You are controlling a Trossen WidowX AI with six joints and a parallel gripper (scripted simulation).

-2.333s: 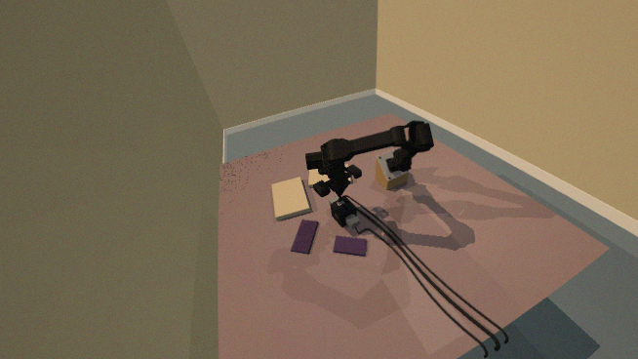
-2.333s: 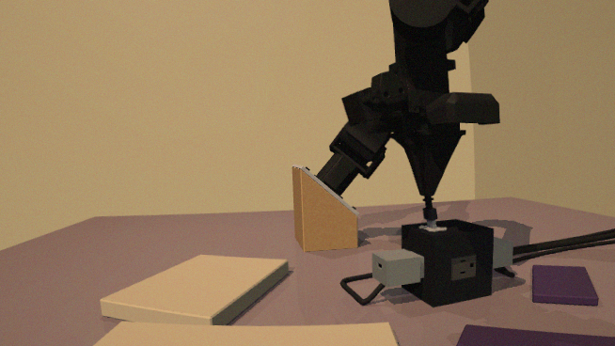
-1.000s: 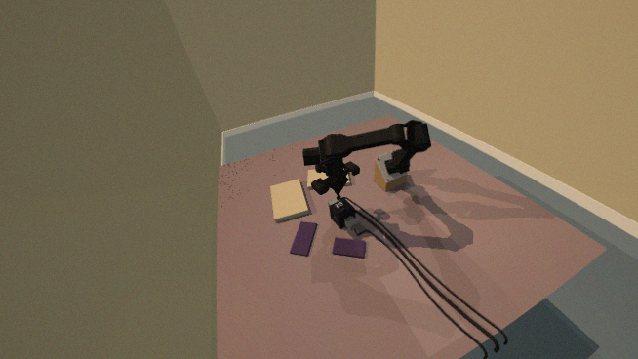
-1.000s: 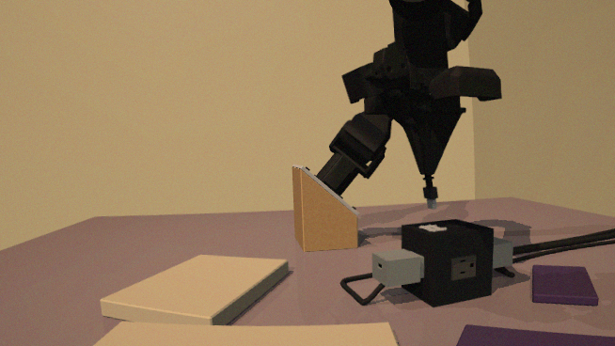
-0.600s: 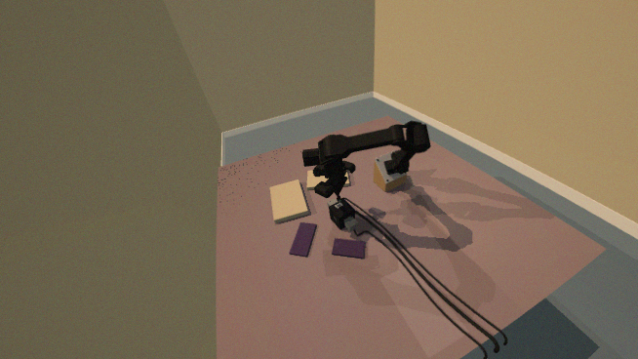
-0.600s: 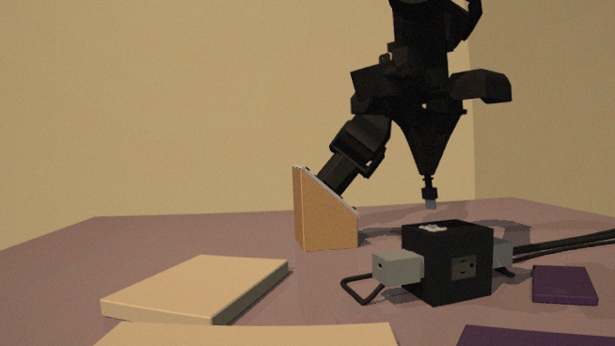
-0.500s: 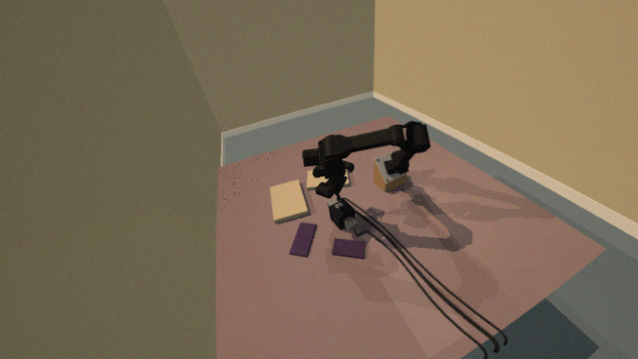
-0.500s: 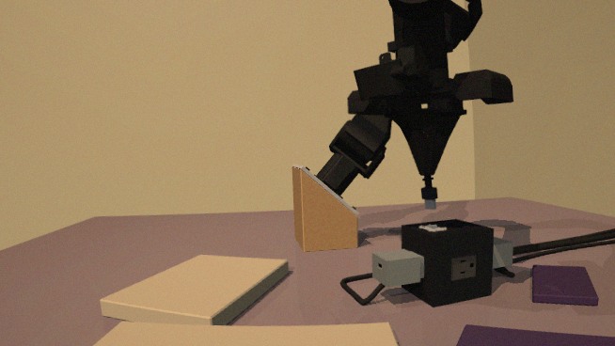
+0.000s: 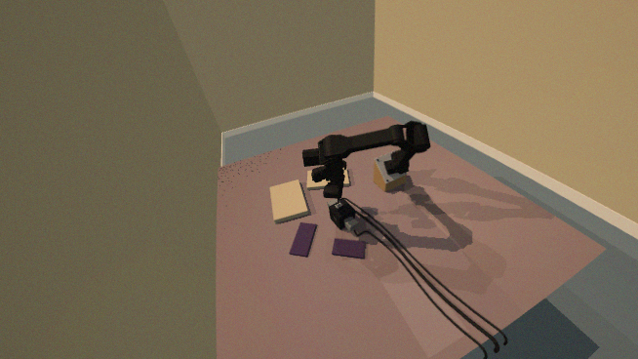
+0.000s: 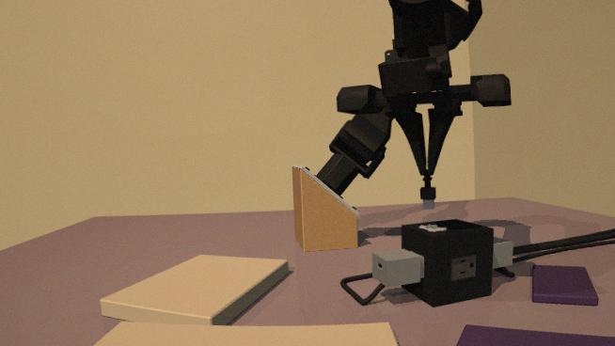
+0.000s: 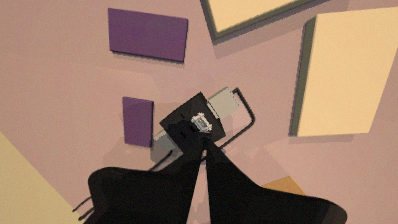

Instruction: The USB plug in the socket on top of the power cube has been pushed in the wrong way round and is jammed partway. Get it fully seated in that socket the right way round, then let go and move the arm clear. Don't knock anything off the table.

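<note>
Right now the small USB plug is 20 mm below my gripper tip. Round my gripper tip: pale USB socket (70 mm below, 10 mm to the left).
</note>
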